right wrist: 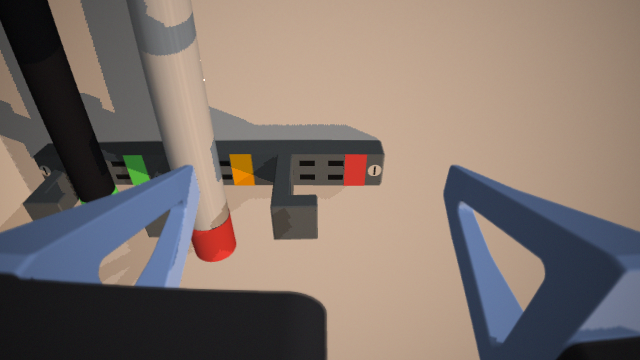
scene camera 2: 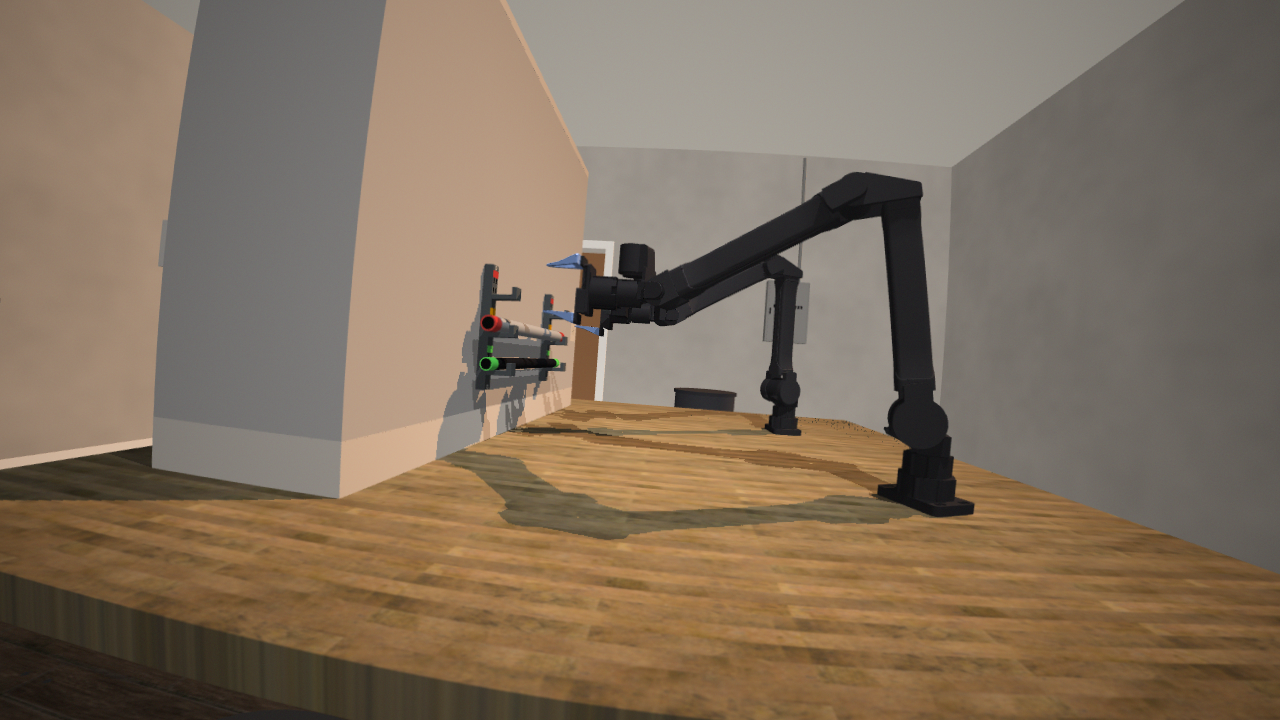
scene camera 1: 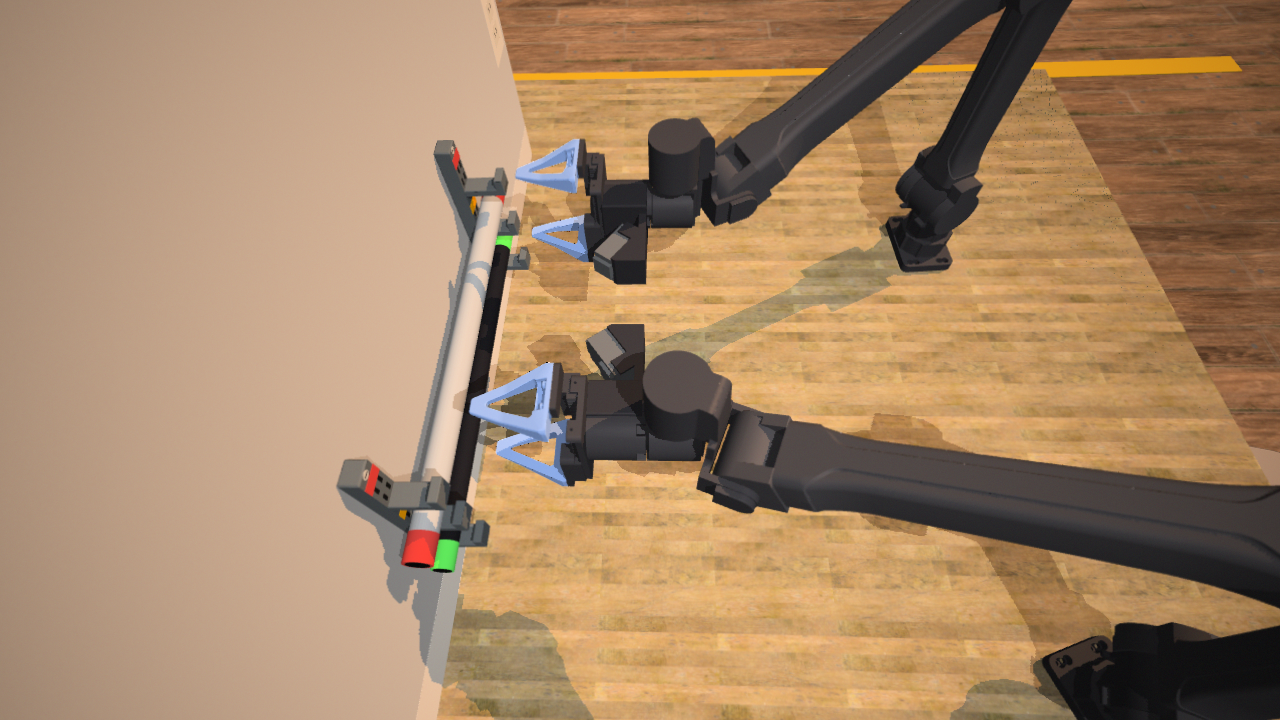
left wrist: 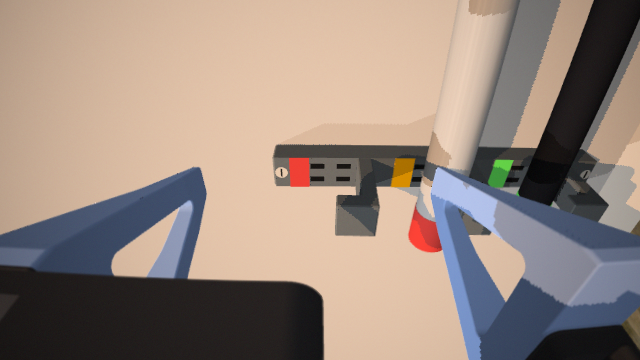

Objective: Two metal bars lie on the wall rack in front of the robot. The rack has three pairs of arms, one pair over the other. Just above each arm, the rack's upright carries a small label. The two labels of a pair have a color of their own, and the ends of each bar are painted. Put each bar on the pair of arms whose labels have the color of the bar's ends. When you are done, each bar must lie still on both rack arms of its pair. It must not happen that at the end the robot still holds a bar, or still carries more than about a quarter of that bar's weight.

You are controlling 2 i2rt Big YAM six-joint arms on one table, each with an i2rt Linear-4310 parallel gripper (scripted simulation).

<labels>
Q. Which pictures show my left gripper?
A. Scene camera 2, scene camera 1 and the left wrist view only.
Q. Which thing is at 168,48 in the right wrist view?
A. A light bar.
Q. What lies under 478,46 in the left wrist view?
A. A light bar.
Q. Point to a tan wall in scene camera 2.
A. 340,181
</labels>
